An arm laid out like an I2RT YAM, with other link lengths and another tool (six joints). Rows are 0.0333 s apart.
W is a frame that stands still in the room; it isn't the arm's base.
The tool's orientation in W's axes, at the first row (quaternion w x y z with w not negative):
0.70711, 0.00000, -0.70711, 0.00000
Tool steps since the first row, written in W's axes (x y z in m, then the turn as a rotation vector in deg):
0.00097, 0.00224, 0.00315, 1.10, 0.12, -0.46
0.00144, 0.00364, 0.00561, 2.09, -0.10, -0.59
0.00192, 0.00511, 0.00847, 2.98, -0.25, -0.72
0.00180, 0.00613, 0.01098, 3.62, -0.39, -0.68
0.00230, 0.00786, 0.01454, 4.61, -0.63, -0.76
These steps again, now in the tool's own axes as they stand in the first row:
0.00315, 0.00224, -0.00097, -0.46, 0.12, -1.10
0.00561, 0.00364, -0.00144, -0.59, -0.10, -2.09
0.00847, 0.00511, -0.00192, -0.72, -0.25, -2.98
0.01098, 0.00613, -0.00180, -0.68, -0.39, -3.62
0.01454, 0.00786, -0.00230, -0.76, -0.63, -4.61

